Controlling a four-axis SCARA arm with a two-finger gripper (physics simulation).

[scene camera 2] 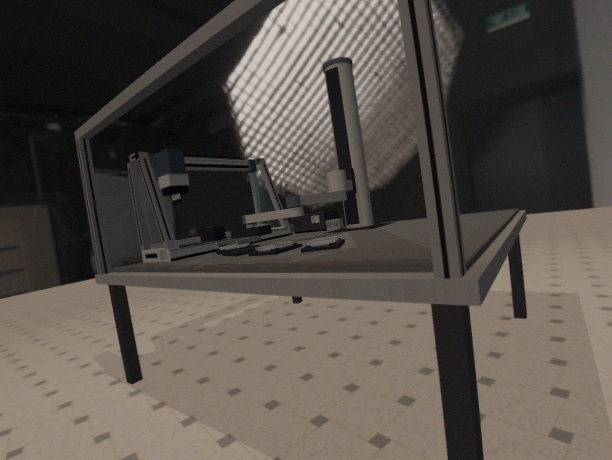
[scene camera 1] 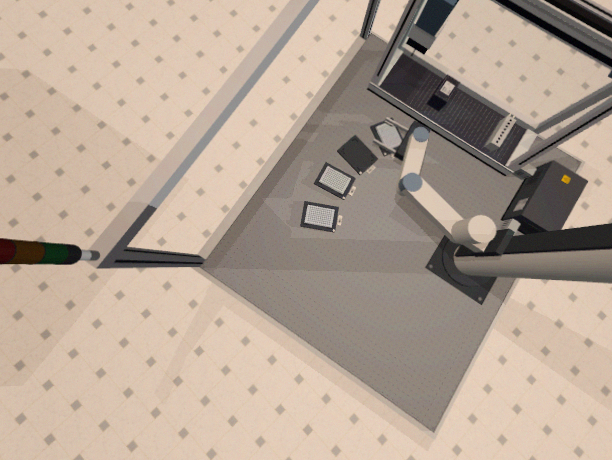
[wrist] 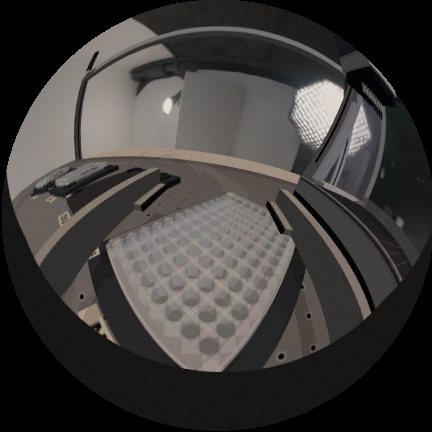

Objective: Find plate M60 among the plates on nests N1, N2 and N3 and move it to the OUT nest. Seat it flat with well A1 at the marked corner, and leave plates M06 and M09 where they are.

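Frame: origin at the arm's base, x back, y right, z up, level; millimetres.
Seen in the pictures: gripper, fingertip midpoint: (scene camera 2: 226, 244) (scene camera 1: 379, 129) (wrist: 218, 185); arm's base, link origin: (scene camera 1: 466, 259).
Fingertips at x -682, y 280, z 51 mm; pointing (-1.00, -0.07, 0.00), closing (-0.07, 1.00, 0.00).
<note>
Pixels of each thing's top centre, then the offset from my fingertips to it. "pt": a spot on its surface instead.
- clear 96-well plate, top centre: (wrist: 225, 235) (scene camera 2: 234, 244) (scene camera 1: 389, 134) dz -11, dx +54, dy +14 mm
- bare dark nest, top centre: (wrist: 118, 179) (scene camera 2: 247, 247) (scene camera 1: 358, 153) dz -20, dx -21, dy -151 mm
- pipetting head, surface spot: (scene camera 1: 432, 20) pt dz +383, dx -50, dy +185 mm
- black box, surface spot: (scene camera 1: 550, 195) pt dz +77, dx +780, dy +117 mm
A clear 96-well plate (scene camera 1: 387, 134) (wrist: 200, 270) sits on the dark nest (wrist: 120, 305) nearest the gantry deck. My gripper (scene camera 1: 382, 131) (wrist: 218, 185) is partly open, with one finger on each side of this plate and low beside it; I see no grip on it. Two other plates, one (scene camera 1: 335, 180) (scene camera 2: 275, 246) (wrist: 85, 172) and another (scene camera 1: 320, 215) (scene camera 2: 324, 242) (wrist: 50, 177), sit on their own nests. A bare dark nest (scene camera 1: 357, 154) (wrist: 172, 180) lies between the gripper's plate and these two. Plate names and the well A1 marks are not readable.
The gantry deck (scene camera 1: 415, 80) with its frame stands right beside the arm and the nearest nest. A pipetting head (scene camera 1: 432, 20) (scene camera 2: 170, 170) hangs over its far end. A black box (scene camera 1: 550, 195) and the arm's column (scene camera 2: 357, 145) stand at the other side.
</note>
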